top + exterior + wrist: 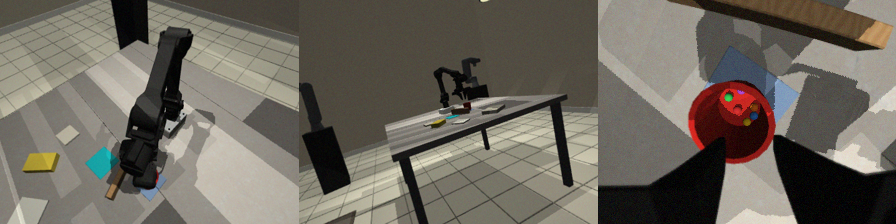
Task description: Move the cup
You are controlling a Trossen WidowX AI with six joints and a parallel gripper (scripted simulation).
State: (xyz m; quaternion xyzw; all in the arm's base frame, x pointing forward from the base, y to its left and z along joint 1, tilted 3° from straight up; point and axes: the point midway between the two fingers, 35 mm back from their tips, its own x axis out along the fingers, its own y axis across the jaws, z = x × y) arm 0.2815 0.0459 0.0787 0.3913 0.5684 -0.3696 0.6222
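My gripper tip is now 20 mm short of the red cup, 10 mm to the right of it and 70 mm above it. Also, from my gripper tip: cyan pad (50 mm ahead, 200 mm to the right, 120 mm below); then wooden bar (30 mm ahead, 90 mm to the right, 90 mm below); then blue pad (10 mm ahead, 10 mm to the left, 120 mm below).
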